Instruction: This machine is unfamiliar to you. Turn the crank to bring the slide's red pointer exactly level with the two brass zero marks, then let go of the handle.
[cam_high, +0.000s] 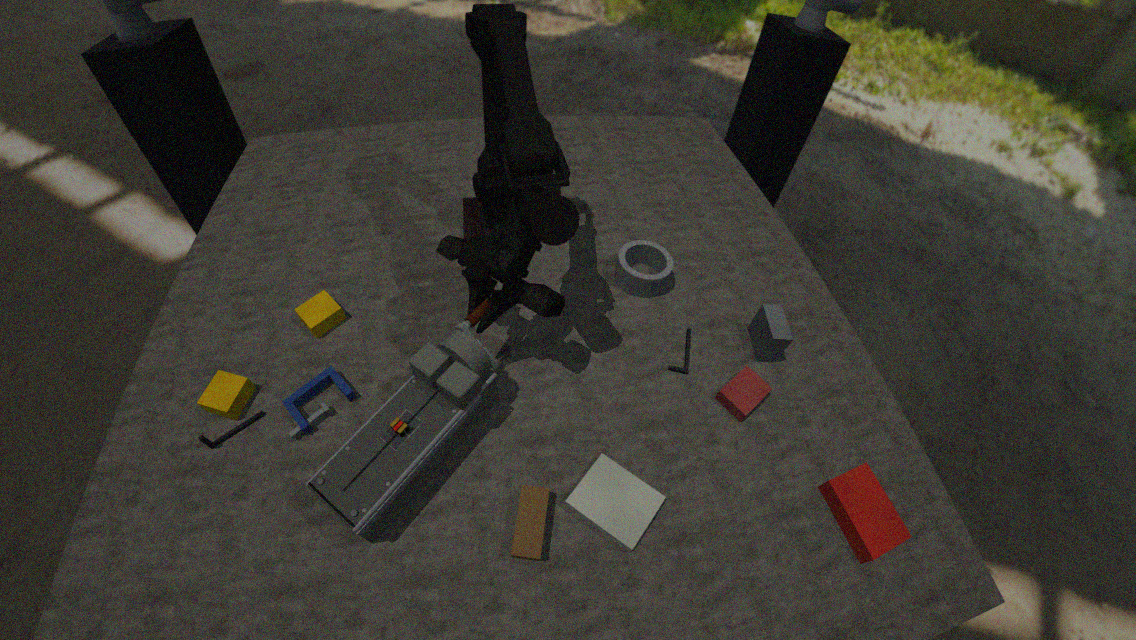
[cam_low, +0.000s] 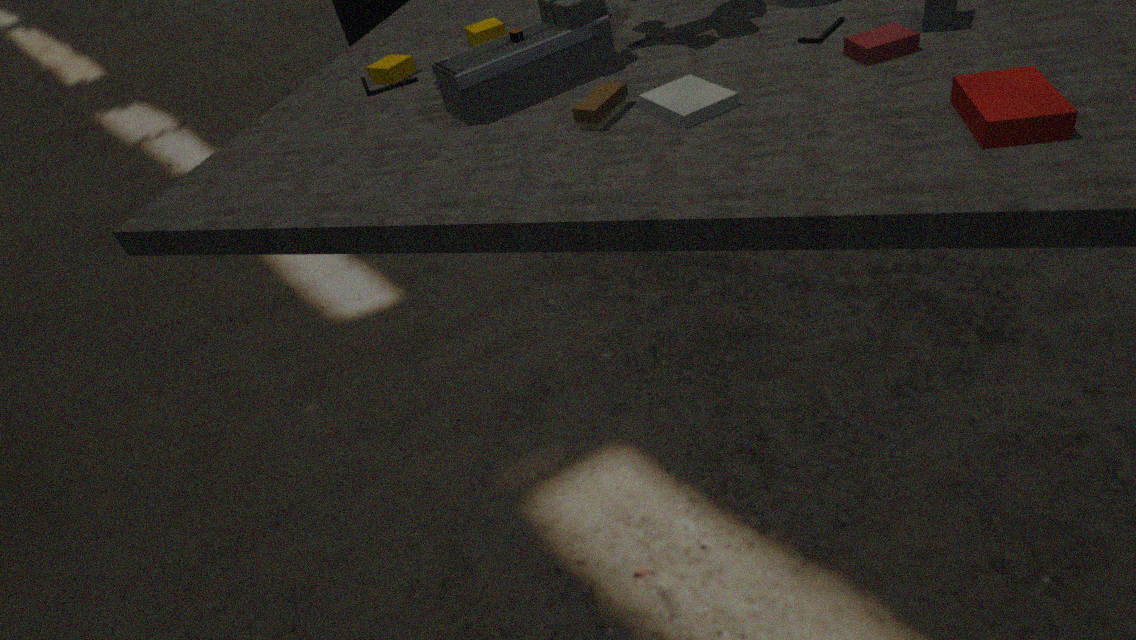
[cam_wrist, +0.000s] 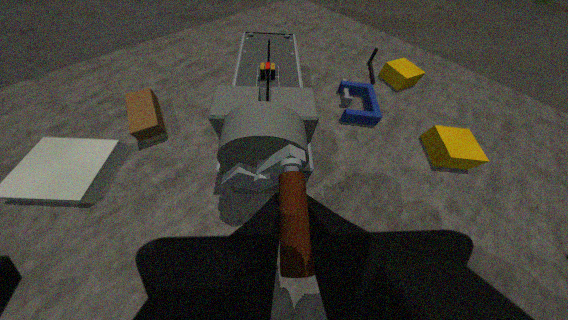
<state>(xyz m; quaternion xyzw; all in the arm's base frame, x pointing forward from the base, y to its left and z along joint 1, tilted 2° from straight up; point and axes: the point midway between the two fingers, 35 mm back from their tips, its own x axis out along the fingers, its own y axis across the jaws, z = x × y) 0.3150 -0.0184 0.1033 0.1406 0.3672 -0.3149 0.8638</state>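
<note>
My gripper tip is 2 cm below the brown crank handle, 1 cm to the right of it and 1 cm past it. Round my gripper tip: white plate (23 cm ahead, 18 cm to the left, 8 cm below); then red pointer (14 cm ahead, 9 cm to the right, 1 cm below); then brown block (25 cm ahead, 8 cm below, 6 cm to the left).
</note>
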